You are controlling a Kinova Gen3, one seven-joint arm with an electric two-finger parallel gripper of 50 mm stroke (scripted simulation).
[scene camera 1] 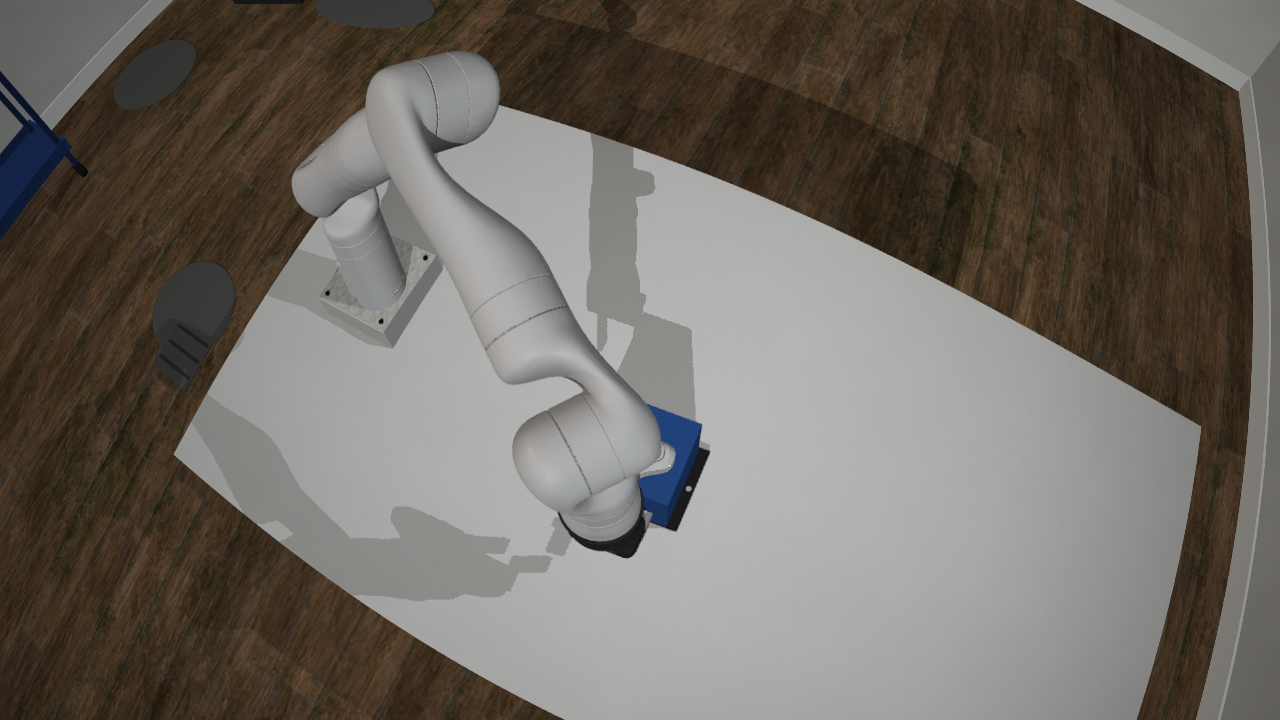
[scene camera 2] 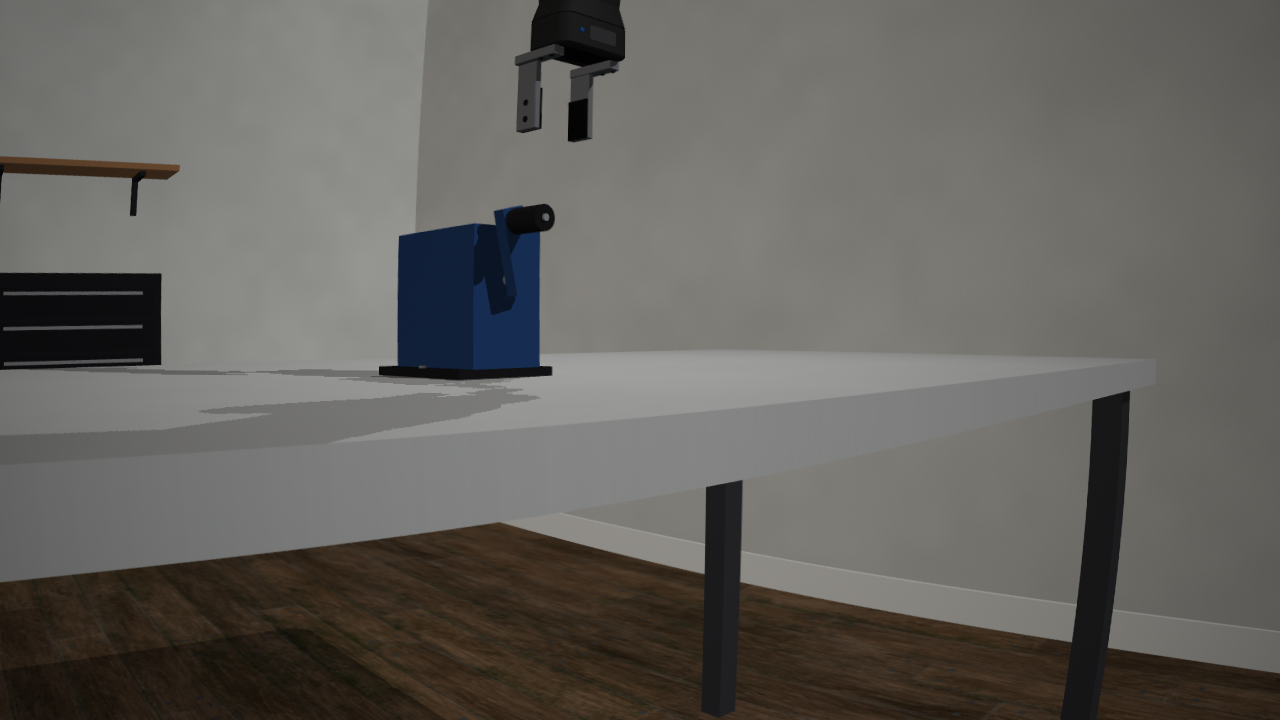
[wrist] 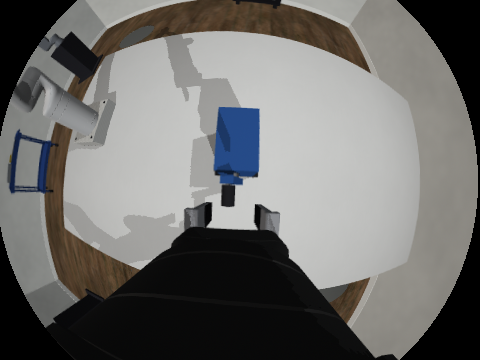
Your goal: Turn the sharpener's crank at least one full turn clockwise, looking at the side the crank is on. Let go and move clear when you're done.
The same spot on a blue sharpener: (wrist: 238, 129) is (scene camera 1: 664, 441).
